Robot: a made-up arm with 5 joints. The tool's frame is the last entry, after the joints. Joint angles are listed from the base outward. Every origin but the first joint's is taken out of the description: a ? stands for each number. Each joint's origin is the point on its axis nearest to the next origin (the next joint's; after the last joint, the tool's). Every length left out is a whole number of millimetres.
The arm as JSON. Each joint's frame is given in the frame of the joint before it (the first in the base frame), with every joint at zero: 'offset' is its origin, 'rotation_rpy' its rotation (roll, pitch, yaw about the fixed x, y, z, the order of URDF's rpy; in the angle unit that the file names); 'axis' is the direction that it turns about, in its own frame. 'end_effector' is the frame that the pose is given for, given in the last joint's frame.
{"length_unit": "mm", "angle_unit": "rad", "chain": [
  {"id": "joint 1", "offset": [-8.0, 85.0, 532.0], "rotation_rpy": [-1.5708, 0.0, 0.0], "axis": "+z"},
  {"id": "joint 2", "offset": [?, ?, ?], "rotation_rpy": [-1.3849, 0.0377, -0.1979], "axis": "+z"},
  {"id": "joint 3", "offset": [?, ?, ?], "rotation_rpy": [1.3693, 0.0, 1.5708], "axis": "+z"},
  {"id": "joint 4", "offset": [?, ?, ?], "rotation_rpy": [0.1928, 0.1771, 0.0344], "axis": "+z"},
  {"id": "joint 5", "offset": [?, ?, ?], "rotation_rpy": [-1.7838, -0.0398, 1.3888], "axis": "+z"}
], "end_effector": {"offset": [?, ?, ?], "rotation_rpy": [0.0, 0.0, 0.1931]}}
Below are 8 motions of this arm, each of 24 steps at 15 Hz.
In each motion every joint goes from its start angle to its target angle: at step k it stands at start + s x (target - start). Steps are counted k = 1, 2, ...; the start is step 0. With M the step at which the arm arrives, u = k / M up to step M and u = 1 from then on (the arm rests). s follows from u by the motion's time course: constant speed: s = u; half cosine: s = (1 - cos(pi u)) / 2; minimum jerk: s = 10 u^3 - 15 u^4 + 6 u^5.
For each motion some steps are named. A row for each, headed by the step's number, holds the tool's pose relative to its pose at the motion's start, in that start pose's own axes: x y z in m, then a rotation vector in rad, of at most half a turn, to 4 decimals.
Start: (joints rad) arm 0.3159 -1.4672 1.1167 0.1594 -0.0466
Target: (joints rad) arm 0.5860 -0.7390 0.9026 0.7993 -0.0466
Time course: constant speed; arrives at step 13
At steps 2, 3, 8, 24:
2: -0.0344 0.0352 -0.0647 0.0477 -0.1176 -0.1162
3: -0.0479 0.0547 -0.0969 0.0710 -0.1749 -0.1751
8: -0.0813 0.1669 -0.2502 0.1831 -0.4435 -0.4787
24: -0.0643 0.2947 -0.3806 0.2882 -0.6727 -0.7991

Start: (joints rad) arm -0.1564 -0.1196 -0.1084 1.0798 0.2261
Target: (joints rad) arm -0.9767 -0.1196 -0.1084 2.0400 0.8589
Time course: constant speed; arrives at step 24
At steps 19, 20, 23, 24:
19: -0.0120 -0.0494 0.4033 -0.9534 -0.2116 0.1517
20: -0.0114 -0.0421 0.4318 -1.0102 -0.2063 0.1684
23: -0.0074 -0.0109 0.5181 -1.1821 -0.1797 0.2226
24: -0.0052 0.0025 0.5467 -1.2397 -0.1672 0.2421

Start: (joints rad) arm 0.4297 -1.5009 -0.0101 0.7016 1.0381
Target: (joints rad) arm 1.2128 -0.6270 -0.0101 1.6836 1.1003
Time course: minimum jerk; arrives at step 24
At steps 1, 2, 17, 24:
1: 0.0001 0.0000 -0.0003 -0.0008 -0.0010 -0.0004
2: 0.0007 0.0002 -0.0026 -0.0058 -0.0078 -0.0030
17: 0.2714 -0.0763 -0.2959 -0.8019 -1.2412 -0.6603
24: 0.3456 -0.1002 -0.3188 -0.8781 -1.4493 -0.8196

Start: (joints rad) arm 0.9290 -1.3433 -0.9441 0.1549 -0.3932
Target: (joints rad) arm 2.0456 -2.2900 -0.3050 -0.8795 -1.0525
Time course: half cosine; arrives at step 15
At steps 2, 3, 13, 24:
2: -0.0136 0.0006 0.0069 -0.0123 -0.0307 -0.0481
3: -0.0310 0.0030 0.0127 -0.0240 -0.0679 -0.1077
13: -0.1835 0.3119 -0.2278 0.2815 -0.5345 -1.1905
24: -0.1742 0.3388 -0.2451 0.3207 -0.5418 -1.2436

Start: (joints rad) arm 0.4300 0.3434 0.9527 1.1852 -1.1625
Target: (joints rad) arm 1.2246 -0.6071 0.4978 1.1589 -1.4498
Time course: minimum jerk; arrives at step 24
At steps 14, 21, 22, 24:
14: -0.0592 0.0606 -0.0814 -0.1889 0.6486 0.3206
21: -0.1076 0.1025 -0.1211 -0.1734 0.8910 0.5192
22: -0.1094 0.1041 -0.1223 -0.1714 0.8977 0.5259
24: -0.1103 0.1048 -0.1228 -0.1704 0.9008 0.5290

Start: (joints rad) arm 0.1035 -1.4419 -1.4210 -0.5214 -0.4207
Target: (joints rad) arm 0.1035 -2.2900 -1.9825 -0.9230 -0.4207
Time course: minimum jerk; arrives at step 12
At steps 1, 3, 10, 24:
1: -0.0029 0.0002 0.0005 0.0005 0.0060 -0.0033
3: -0.0580 0.0066 0.0123 0.0149 0.1222 -0.0659
10: -0.3462 0.1169 0.1880 0.4330 1.1480 -0.4055
24: -0.3513 0.1197 0.1946 0.4612 1.1880 -0.4099

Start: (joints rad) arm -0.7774 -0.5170 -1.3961 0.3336 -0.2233
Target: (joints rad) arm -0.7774 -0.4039 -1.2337 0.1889 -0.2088
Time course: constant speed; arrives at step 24
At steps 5, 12, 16, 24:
5: 0.0111 0.0005 -0.0052 0.0157 -0.0068 0.0292
12: 0.0267 0.0014 -0.0127 0.0375 -0.0164 0.0703
16: 0.0357 0.0021 -0.0170 0.0498 -0.0219 0.0940
24: 0.0538 0.0040 -0.0258 0.0742 -0.0328 0.1418

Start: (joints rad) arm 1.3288 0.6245 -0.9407 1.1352 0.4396
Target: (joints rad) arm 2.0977 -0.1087 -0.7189 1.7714 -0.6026
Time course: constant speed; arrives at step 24
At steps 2, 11, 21, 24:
2: 0.0080 -0.0181 0.0257 -0.0626 -0.0194 -0.0419
11: 0.1084 -0.0821 0.1056 -0.2746 -0.2332 -0.1771
21: 0.3285 -0.0882 0.1333 -0.2651 -0.6329 -0.2389
24: 0.4102 -0.0659 0.1359 -0.1962 -0.7596 -0.2429

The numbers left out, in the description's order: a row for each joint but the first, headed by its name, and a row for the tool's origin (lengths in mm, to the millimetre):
joint 2: -42.0 -54.0 0.0
joint 3: 450.0 73.0 0.0
joint 4: -116.0 23.0 0.0
joint 5: 224.0 -73.0 0.0
tool: -159.0 -227.0 0.0

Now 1 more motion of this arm.
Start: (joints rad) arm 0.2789 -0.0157 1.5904 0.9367 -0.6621
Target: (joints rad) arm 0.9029 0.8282 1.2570 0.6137 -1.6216
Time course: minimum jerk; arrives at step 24
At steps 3, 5, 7, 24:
3: -0.0112 -0.0016 0.0040 -0.0087 0.0069 -0.0313
5: -0.0446 -0.0044 0.0163 -0.0353 0.0280 -0.1259
7: -0.1029 -0.0020 0.0394 -0.0855 0.0677 -0.2975
24: -0.3324 0.2892 0.2330 -0.8117 0.5315 -1.8914

